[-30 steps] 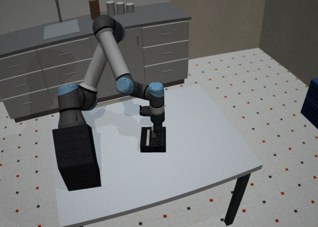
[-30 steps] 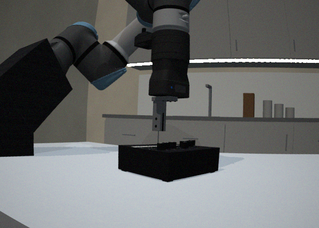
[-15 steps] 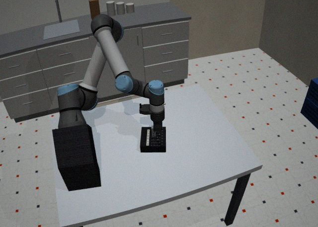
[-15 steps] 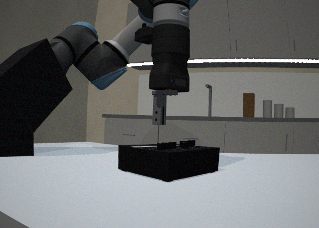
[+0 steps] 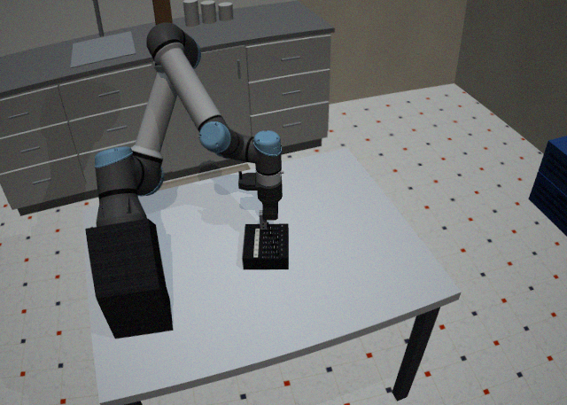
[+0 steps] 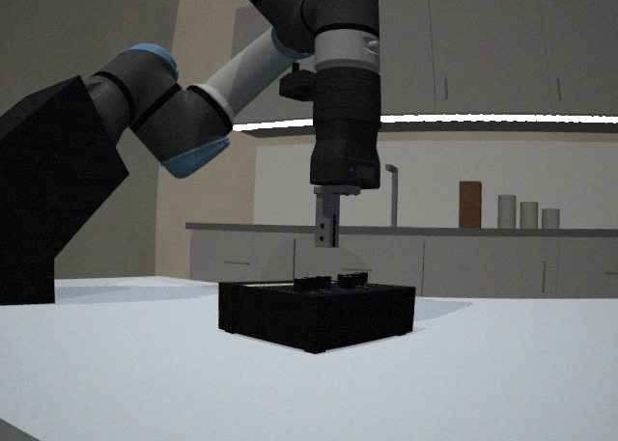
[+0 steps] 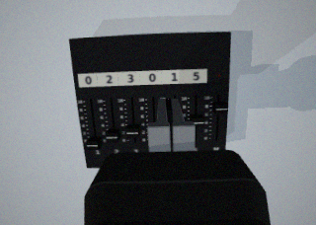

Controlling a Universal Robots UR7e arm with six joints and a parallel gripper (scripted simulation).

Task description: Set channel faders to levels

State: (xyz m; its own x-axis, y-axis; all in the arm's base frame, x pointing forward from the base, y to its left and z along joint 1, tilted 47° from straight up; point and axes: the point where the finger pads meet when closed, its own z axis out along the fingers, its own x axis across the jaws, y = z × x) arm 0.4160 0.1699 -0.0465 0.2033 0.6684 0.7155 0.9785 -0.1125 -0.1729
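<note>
Right now my hand is 50 mm above the channel 6 cap, 30 mm short of it and 20 mm to the right of it. From my hand the other things lie so: channel 3 cap: 50 mm below, 40 mm to the right, 20 mm ahead; channel 4 cap: 50 mm below, 40 mm ahead, 20 mm to the right; master fader cap: 50 mm to the left, 50 mm below, 20 mm ahead.
</note>
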